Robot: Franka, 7 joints.
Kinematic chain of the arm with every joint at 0, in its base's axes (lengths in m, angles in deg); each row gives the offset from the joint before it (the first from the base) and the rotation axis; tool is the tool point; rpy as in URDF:
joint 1: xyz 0 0 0.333 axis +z
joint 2: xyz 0 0 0 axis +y
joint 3: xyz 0 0 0.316 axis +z
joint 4: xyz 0.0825 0 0 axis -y
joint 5: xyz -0.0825 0 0.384 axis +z
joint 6: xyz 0 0 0 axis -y
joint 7: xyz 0.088 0 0 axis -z
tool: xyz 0 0 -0.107 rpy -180 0 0
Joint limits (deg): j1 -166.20..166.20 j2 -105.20..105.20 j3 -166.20..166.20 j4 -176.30..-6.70 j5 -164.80..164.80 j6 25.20..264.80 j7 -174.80..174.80
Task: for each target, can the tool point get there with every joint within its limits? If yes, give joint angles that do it. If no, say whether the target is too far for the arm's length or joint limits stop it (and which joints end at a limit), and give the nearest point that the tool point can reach.
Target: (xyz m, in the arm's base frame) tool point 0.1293 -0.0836 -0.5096
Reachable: no: joint limits stop it (at a limit: joint 2) | nearest point 0.1546 -0.0999 -0.3514 | short by 0.161 m
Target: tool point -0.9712 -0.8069 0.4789
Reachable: no: too far | nearest point -0.6555 -0.5446 0.4315 | short by 0.413 m
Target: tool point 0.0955 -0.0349 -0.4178
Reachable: no: joint limits stop it (at a limit: joint 2) | nearest point 0.1189 -0.0434 -0.3371 | short by 0.084 m
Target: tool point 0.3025 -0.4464 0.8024
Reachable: yes | joints -130.81 52.75 121.04 -86.45 -31.27 123.55 -78.85
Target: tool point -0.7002 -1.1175 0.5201
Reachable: no: too far | nearest point -0.4510 -0.7198 0.4535 | short by 0.474 m
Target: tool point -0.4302 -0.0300 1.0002
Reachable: yes | joints -74.93 -31.84 -63.87 -68.06 -63.39 172.97 137.88
